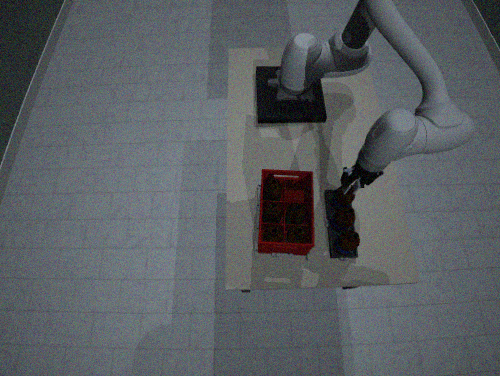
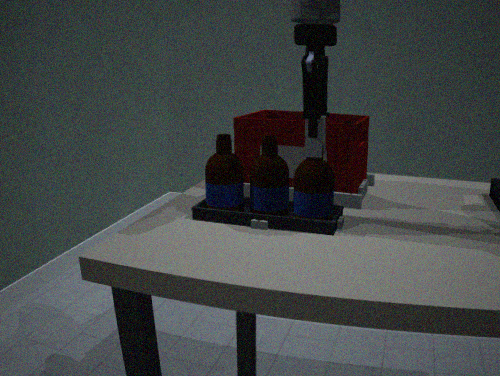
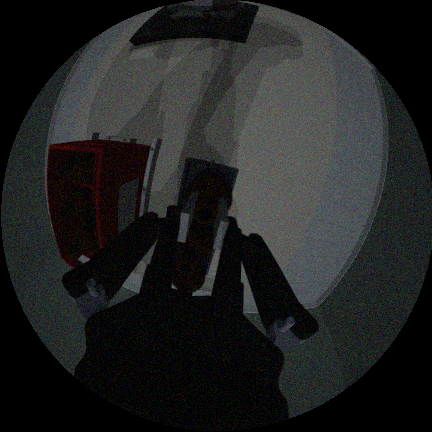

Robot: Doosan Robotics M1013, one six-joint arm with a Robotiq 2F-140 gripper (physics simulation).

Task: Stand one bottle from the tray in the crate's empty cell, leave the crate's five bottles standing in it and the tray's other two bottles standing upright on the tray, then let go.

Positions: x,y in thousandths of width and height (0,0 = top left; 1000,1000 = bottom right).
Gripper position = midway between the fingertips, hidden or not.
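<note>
A bottle (image 2: 629,475) and a bottle (image 2: 449,483) are visible, together with the gripper (image 2: 631,414). Image 1 and image 3 show it as well: the gripper (image 1: 697,507), the gripper (image 3: 478,476).
</note>
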